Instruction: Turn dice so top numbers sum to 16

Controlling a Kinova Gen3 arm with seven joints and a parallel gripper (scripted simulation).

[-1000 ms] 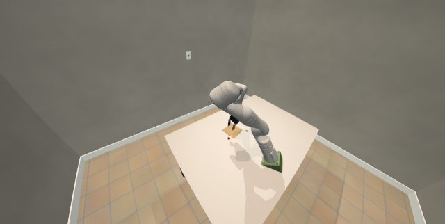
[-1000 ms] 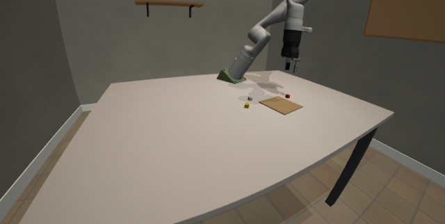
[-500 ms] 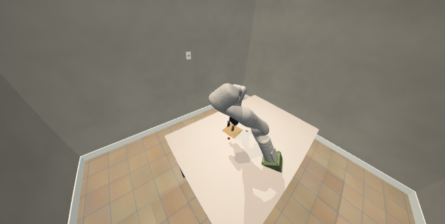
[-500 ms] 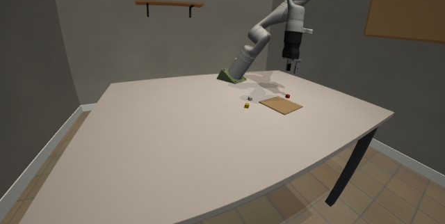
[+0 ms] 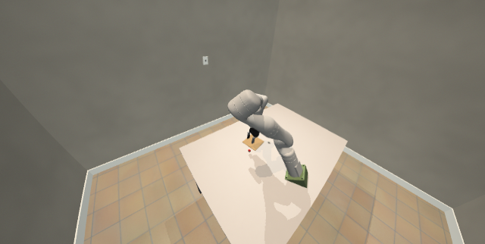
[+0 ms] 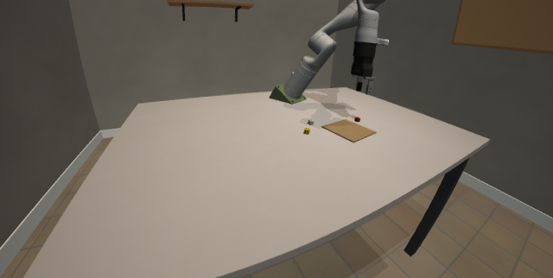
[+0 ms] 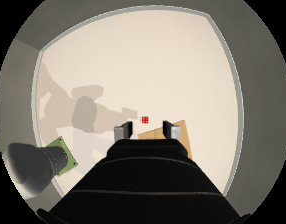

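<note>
Now: the red die 13 cm below my hand. Also, from my hand: white die 19 cm to the right, 13 cm below, 6 cm behind; then tan mat 13 cm below, 10 cm to the right, 4 cm ahead; then yellow die 26 cm to the right, 13 cm below, 1 cm behind.
</note>
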